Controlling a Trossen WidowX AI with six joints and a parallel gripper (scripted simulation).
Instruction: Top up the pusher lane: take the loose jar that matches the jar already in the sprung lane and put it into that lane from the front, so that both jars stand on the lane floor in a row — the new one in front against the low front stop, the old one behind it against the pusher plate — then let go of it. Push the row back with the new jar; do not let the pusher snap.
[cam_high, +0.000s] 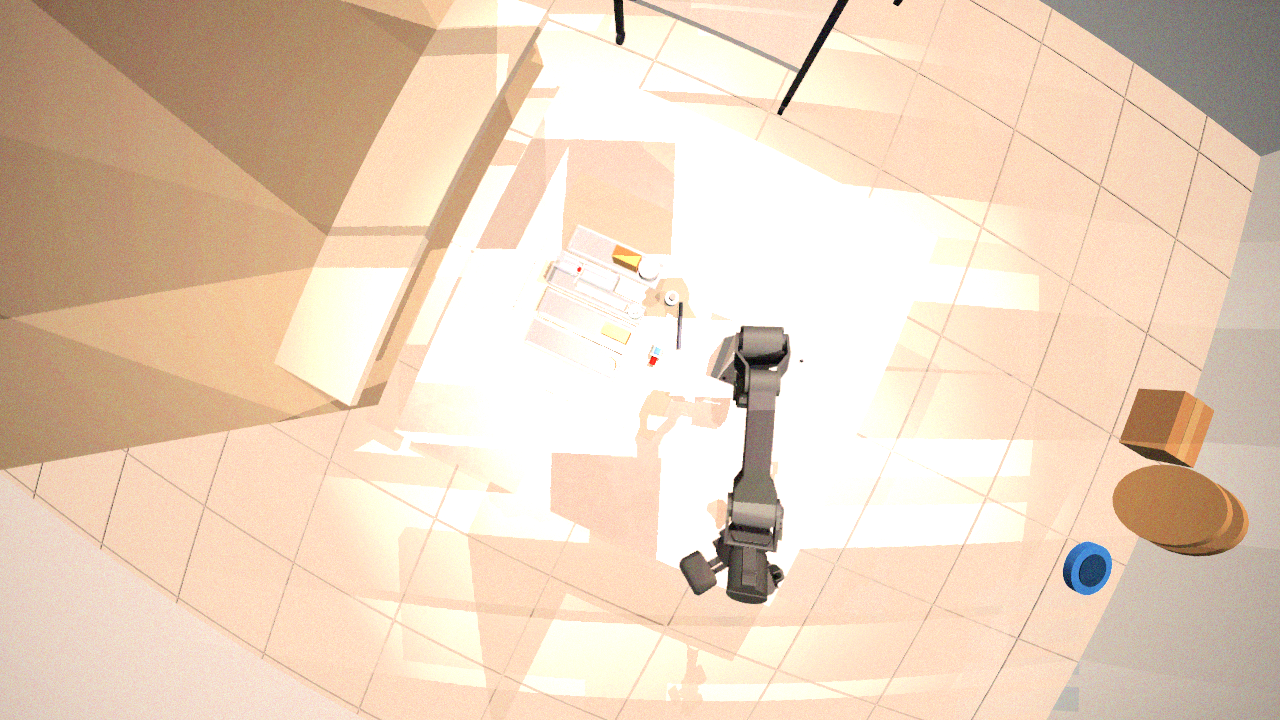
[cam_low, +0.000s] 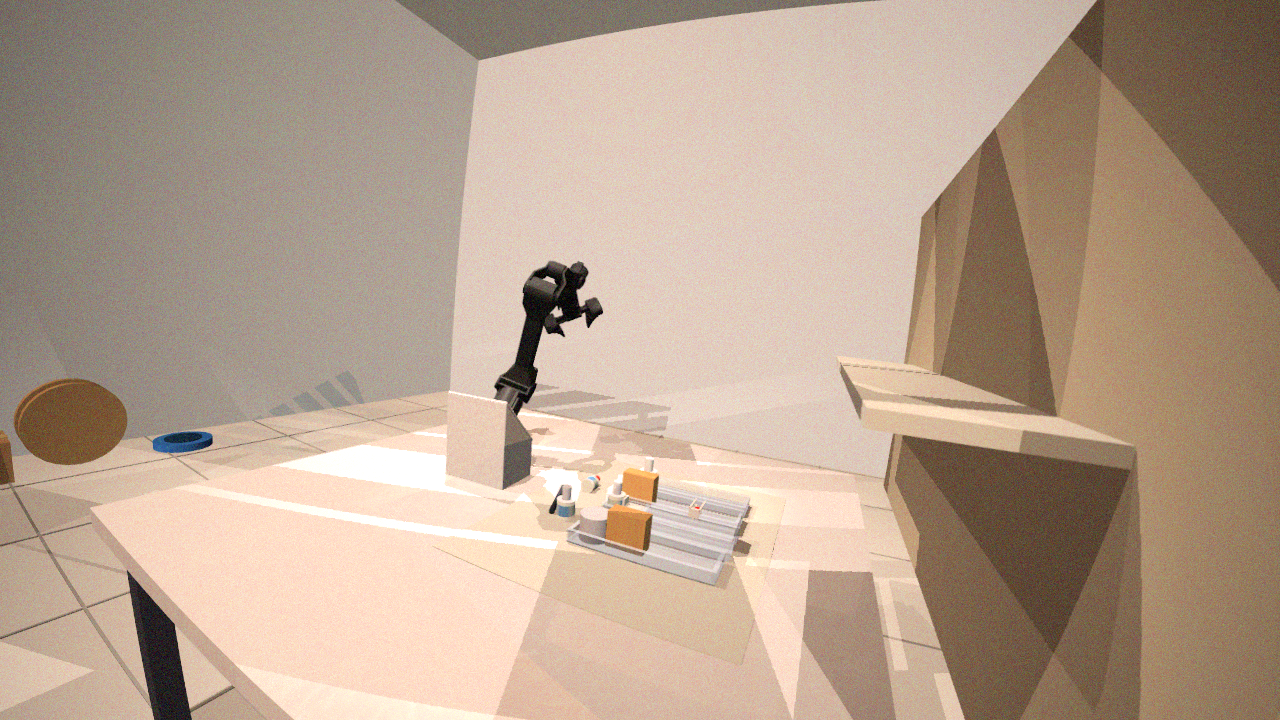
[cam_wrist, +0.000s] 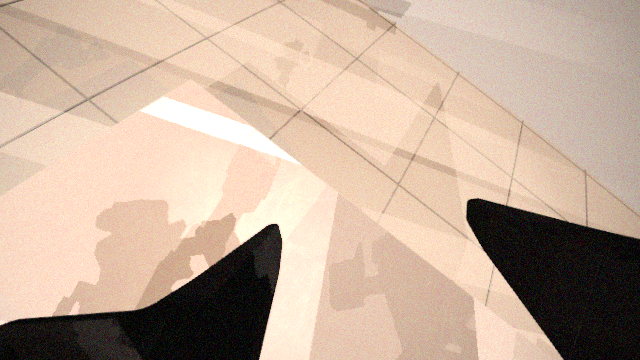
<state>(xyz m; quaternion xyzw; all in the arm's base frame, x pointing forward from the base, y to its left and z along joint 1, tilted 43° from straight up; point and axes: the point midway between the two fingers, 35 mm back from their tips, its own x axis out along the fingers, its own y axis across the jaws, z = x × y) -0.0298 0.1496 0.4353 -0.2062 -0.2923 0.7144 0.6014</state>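
Now: gripper tip 460 mm to the left of the black pen, 350 mm above it and 230 mm short of it. The rest, counted from my gripper tip: grey can 570 mm to the right, 370 mm ahead, 330 mm below; grey lane rack 510 mm ahead, 480 mm to the right, 340 mm below; shelf 870 mm ahead, 480 mm to the right, 10 mm above.
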